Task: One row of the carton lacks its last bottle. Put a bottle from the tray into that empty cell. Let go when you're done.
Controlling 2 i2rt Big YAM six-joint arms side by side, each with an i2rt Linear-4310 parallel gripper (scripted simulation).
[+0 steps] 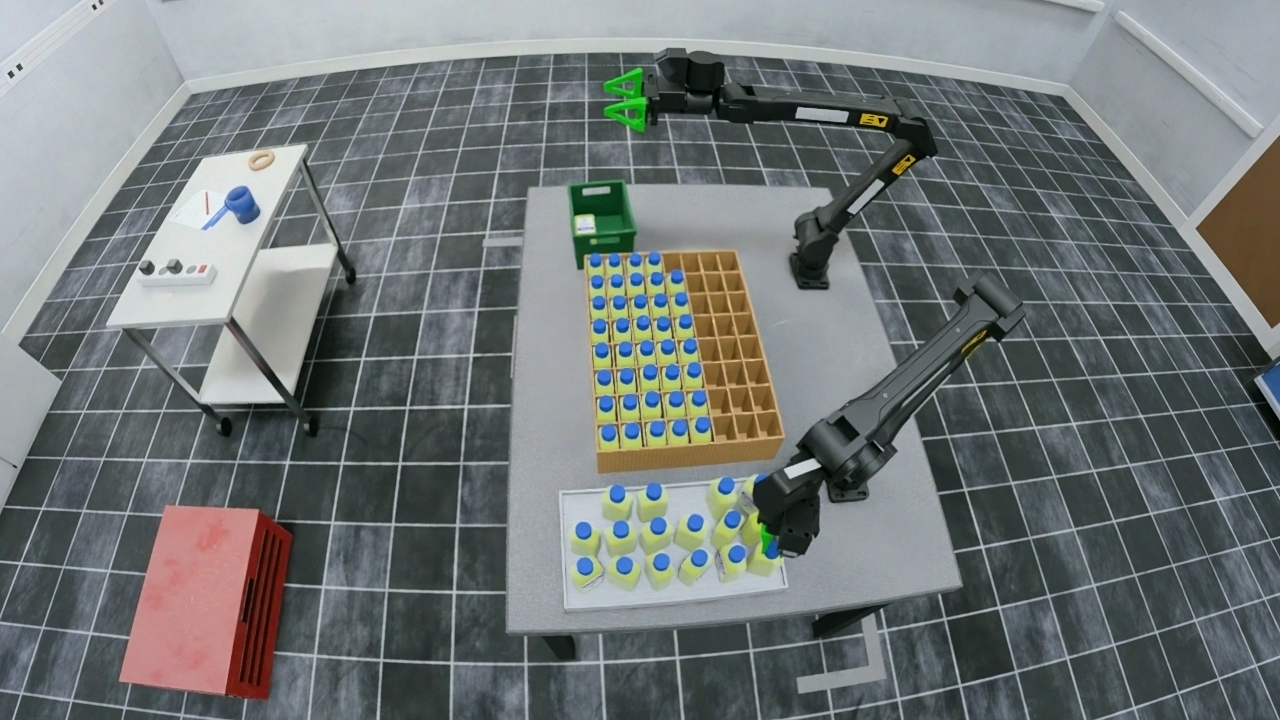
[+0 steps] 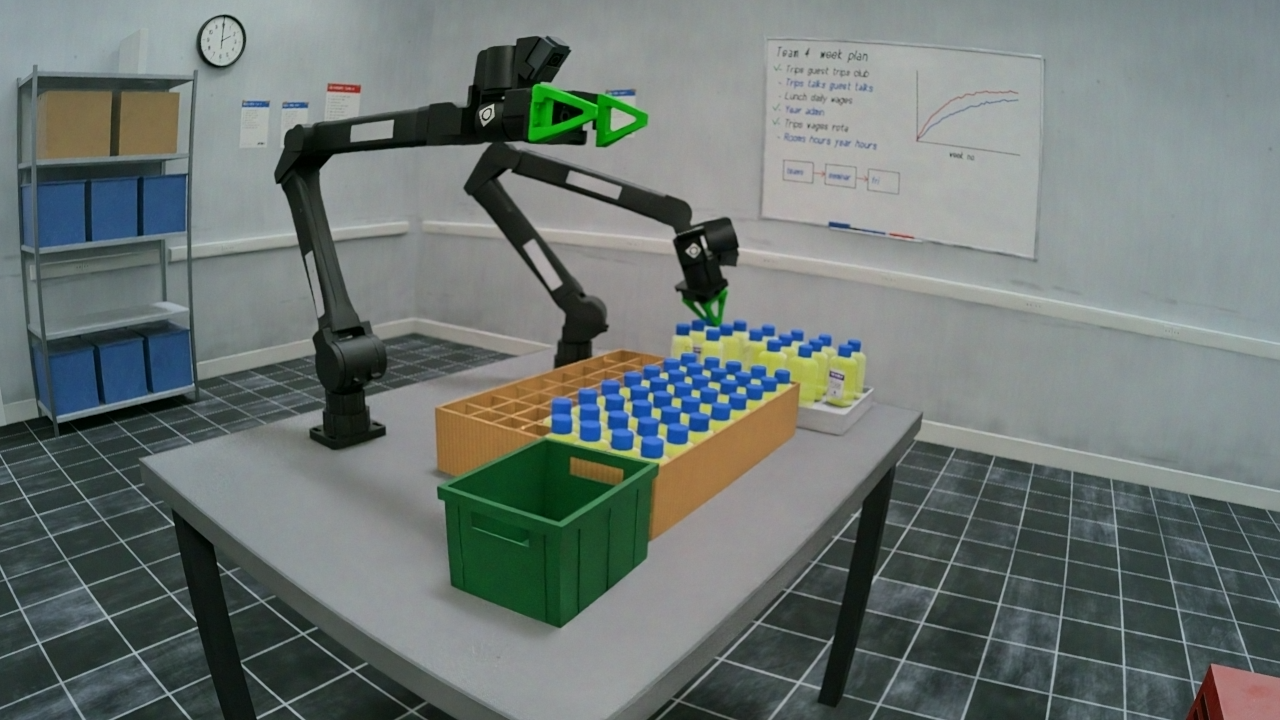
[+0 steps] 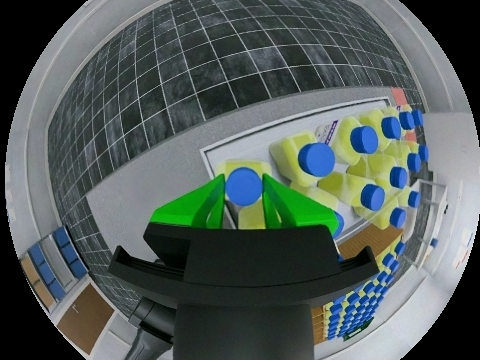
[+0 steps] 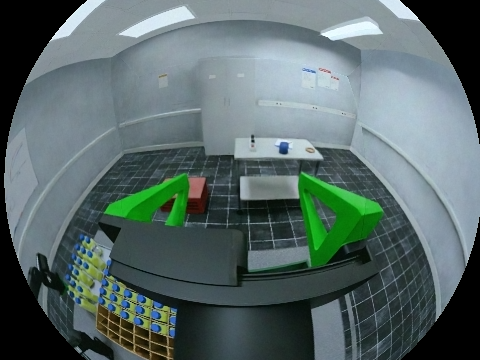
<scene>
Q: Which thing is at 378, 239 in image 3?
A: A carton.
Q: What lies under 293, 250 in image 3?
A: The left gripper.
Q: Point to a bottle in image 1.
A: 616, 504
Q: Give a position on a carton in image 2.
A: At 464, 442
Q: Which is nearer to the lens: the bottle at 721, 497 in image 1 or the carton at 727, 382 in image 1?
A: The bottle.
</scene>
